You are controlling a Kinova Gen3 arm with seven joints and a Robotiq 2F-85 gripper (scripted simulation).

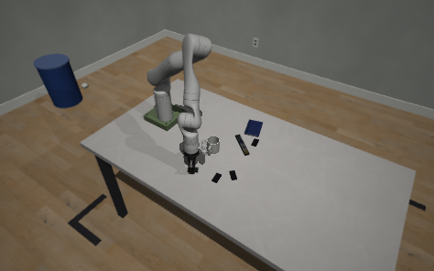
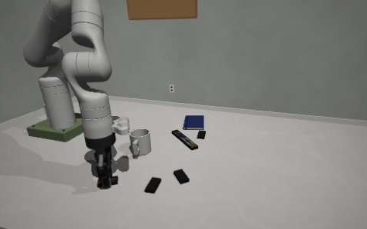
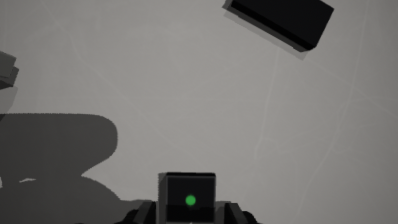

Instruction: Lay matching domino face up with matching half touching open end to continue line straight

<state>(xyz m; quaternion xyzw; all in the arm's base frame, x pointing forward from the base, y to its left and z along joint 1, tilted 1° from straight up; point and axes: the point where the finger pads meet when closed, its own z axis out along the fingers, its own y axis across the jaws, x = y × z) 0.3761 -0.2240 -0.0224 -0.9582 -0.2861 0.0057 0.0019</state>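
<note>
Right now my hand is 1 cm above the domino. Also, from my hand: blue book 47 cm to the left, 10 cm ahead, 1 cm below; white mug 18 cm to the left, 1 cm above.
</note>
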